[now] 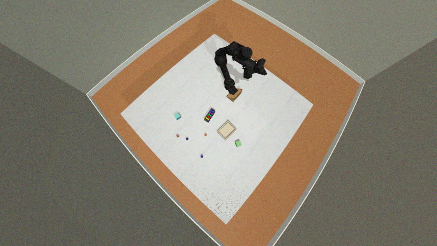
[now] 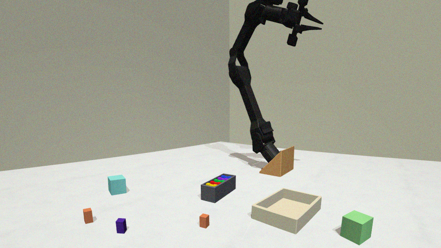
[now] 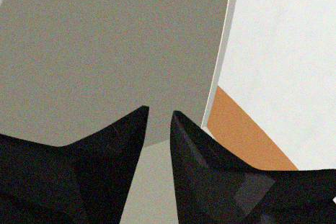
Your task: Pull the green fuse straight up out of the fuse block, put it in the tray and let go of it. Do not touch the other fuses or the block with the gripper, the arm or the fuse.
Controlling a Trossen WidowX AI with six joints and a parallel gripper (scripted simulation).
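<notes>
Now: the green fuse 310 mm ahead of my gripper tip, 180 mm to the right of it and 480 mm below it. Also, from my gripper tip: beige tray: 310 mm ahead, 10 mm to the left, 500 mm below; blue fuse: 280 mm ahead, 190 mm to the right, 480 mm below; purple fuse: 290 mm ahead, 190 mm to the right, 480 mm below.
</notes>
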